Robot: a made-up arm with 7 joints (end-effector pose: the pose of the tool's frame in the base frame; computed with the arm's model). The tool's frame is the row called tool.
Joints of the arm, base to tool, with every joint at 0 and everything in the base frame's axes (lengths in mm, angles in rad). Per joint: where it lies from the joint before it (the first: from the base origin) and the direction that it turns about. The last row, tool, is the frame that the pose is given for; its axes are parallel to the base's.
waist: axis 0 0.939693 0.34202 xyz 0 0 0
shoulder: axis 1 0 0 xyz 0 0 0
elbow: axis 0 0 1 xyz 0 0 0
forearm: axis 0 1 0 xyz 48.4 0 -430.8
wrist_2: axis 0 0 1 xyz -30 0 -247.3
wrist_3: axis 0 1 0 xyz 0 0 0
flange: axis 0 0 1 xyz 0 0 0
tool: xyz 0 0 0
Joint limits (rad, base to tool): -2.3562..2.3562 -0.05..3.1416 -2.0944..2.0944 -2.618..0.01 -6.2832..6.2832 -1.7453..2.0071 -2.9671..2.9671
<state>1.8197 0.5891 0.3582 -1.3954 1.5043 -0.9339 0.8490</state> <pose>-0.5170 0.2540 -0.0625 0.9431 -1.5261 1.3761</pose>
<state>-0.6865 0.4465 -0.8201 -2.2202 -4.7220 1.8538 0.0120</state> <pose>0.3434 -0.1060 -0.1827 -0.6269 0.2201 -1.6556</pose>
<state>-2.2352 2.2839 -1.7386 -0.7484 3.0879 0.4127 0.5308</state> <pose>-0.0160 0.6380 0.1749 -1.7707 -1.9368 1.4750</pose>
Working (the frame after each row of the table, in the pose's form):
after waist: 0.0000 0.0000 0.0000 0.0000 -2.1004 -0.7645
after shoulder: 0.0000 0.0000 0.0000 1.1239 -1.7809 1.8078
after elbow: 0.0000 0.0000 0.0000 1.7083 -0.2382 0.6340
after forearm: -0.0807 0.4194 0.0745 1.8836 -0.7593 -0.0354
after wrist_2: -0.0160 0.6380 0.1749 -0.9144 -2.4565 1.6242
after wrist_3: -0.0160 0.6380 0.1749 -1.1176 -2.1721 1.2766
after flange: -0.0160 0.6380 0.1749 -1.7707 -1.9368 1.4750

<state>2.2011 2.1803 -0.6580 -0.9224 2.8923 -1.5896 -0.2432</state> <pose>-0.0889 0.6361 0.0636 1.5663 -0.5952 -0.8364</pose>
Working (the frame after each row of the table, in the pose's form):
after waist: 0.0000 0.0000 0.0000 0.0000 2.0684 0.7528
after shoulder: 0.0000 0.0000 0.0000 1.1174 1.8291 -1.6738
after elbow: 0.0000 0.0000 0.0000 0.5257 2.3574 -1.9970
after forearm: 0.0439 0.4255 0.0703 -0.3475 1.7504 -1.6811
after wrist_2: -0.0889 0.6361 0.0636 1.4582 0.4842 0.5727
after wrist_3: -0.0889 0.6361 0.0636 1.4590 -0.7684 -0.6526
after flange: -0.0889 0.6361 0.0636 1.5663 -0.5952 -0.8364

